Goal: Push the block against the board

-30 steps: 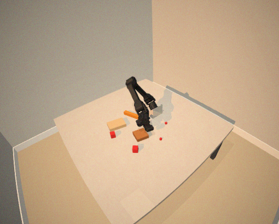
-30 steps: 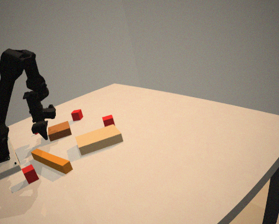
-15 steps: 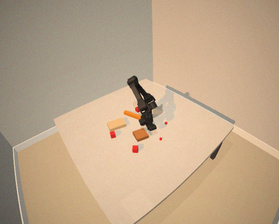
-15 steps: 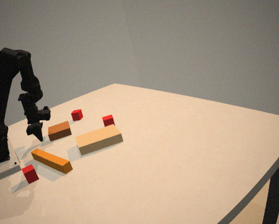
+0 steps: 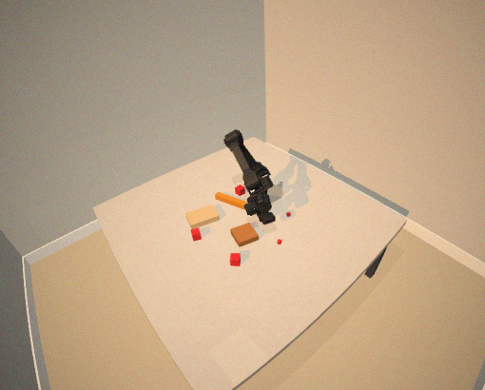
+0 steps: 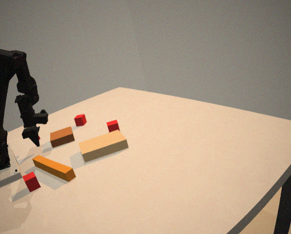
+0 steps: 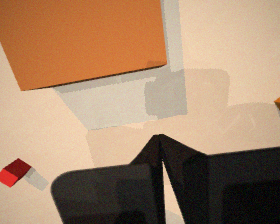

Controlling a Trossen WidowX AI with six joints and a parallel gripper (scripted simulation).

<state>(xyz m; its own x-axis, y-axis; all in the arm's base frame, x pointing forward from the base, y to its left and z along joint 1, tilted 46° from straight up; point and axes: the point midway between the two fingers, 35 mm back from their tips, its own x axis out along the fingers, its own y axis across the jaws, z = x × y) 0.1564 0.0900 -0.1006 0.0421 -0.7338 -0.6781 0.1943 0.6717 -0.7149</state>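
My gripper tip is 110 mm short of the brown square block, 20 mm to the right of it and 10 mm above it. Round my gripper tip: long orange bar: 20 mm ahead, 220 mm to the right, 10 mm below; then tan board: 210 mm ahead, 220 mm to the right, 10 mm below.
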